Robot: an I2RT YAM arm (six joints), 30 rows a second.
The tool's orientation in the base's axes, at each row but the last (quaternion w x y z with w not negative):
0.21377 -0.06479 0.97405 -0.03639
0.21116 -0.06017 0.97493 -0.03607
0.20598 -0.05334 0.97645 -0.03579
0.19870 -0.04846 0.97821 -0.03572
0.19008 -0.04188 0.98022 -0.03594
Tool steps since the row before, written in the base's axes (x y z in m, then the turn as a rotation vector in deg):
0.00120 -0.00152 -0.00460 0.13 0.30 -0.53
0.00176 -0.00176 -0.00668 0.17 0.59 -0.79
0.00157 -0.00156 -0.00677 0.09 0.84 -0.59
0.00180 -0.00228 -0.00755 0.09 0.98 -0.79
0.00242 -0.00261 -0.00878 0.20 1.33 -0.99
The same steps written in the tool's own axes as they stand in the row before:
0.00103 -0.00118 0.00474 0.06 0.33 0.52
0.00136 -0.00128 0.00688 0.09 0.64 0.76
0.00146 -0.00107 0.00689 0.05 0.88 0.53
0.00151 -0.00174 0.00776 0.12 1.04 0.71
0.00126 -0.00200 0.00917 0.05 1.39 0.92

